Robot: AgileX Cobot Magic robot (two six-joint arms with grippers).
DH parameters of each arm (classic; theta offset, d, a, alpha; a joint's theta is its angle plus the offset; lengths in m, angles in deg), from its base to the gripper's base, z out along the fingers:
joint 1: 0 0.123 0 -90
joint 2: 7.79 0 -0.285 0
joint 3: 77.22 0 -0.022 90
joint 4: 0 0.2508 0 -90
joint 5: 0 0 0.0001 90
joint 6: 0 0.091 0 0
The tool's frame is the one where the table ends.
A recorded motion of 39 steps. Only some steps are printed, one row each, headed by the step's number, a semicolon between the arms.
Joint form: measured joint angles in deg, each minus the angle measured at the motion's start. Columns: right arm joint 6, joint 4, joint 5, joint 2, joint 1, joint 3; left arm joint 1, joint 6, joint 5, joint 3, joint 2, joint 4.
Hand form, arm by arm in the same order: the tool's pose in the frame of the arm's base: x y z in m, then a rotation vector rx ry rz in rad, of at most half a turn. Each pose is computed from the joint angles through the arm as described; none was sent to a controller.
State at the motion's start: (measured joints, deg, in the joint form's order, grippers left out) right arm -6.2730 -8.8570 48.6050 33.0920 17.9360 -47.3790; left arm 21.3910 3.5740 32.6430 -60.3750 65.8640 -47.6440
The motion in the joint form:
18: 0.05 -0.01 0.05 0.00 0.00 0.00; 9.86 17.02 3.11 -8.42 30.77 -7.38
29: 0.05 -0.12 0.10 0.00 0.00 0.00; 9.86 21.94 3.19 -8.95 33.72 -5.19
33: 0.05 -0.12 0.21 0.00 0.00 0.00; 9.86 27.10 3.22 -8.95 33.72 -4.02
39: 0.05 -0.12 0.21 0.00 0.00 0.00; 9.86 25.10 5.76 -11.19 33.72 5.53
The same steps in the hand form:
18: 0.0917 0.0186 0.3691 -0.4689 2.0207 -0.0582; 0.3362 0.1530 0.2651 -0.9371 2.1088 -0.5635
29: 0.0917 0.0185 0.3691 -0.4694 2.0212 -0.0605; 0.3420 0.1578 0.2472 -0.8441 2.1970 -0.5025
33: 0.0916 0.0184 0.3689 -0.4696 2.0231 -0.0608; 0.3413 0.1581 0.2464 -0.7272 2.2382 -0.4425
39: 0.0916 0.0184 0.3689 -0.4696 2.0231 -0.0608; 0.3391 0.1614 0.2506 -0.6190 2.3381 -0.3447

